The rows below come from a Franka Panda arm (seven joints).
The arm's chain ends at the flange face. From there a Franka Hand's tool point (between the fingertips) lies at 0.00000 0.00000 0.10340 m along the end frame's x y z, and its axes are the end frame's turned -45 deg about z.
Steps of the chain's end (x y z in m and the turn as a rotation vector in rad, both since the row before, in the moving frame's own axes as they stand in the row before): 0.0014 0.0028 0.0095 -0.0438 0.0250 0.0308; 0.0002 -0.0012 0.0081 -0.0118 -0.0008 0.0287; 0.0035 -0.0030 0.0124 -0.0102 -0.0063 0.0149; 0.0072 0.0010 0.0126 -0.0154 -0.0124 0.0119; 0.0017 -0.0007 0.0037 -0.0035 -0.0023 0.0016
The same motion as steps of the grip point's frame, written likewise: -0.0024 0.0080 0.0094 -0.0486 -0.0133 0.0308; 0.0001 0.0001 0.0081 -0.0078 -0.0089 0.0287; 0.0034 0.0006 0.0124 -0.0028 -0.0117 0.0149; 0.0024 0.0060 0.0126 -0.0021 -0.0197 0.0119; 0.0013 0.0008 0.0037 -0.0008 -0.0041 0.0016
